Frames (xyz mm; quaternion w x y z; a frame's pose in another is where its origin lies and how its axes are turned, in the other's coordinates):
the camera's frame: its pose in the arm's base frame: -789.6 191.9 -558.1 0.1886 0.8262 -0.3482 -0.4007
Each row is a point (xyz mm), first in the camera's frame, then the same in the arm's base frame.
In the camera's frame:
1: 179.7 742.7 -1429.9
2: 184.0 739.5 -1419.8
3: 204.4 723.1 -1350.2
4: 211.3 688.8 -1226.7
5: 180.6 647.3 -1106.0
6: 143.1 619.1 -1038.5
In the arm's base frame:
1: 108.3 -401.8 654.2
2: 103.5 -403.1 643.9
3: 64.2 -408.9 581.1
4: -16.2 -394.4 482.1
5: -107.8 -347.5 400.6
6: -165.8 -303.1 362.8

